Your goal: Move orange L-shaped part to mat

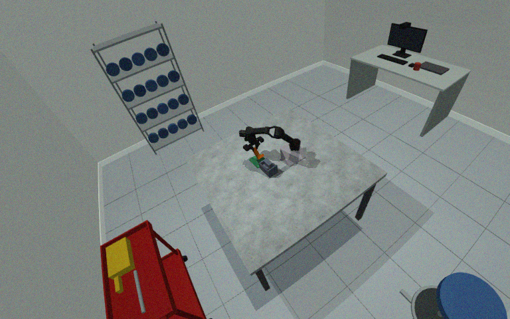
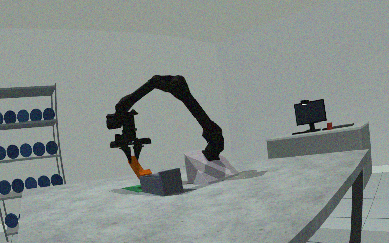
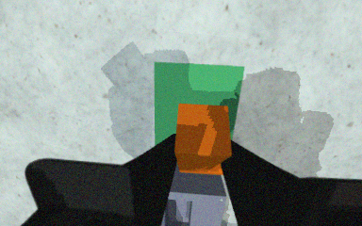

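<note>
Right now my gripper tip is 1 cm past the green mat, 2 cm to the right of it and 13 cm above it. Also, from my gripper tip: orange L-shaped part: 2 cm behind, 3 cm to the left, 3 cm below.
</note>
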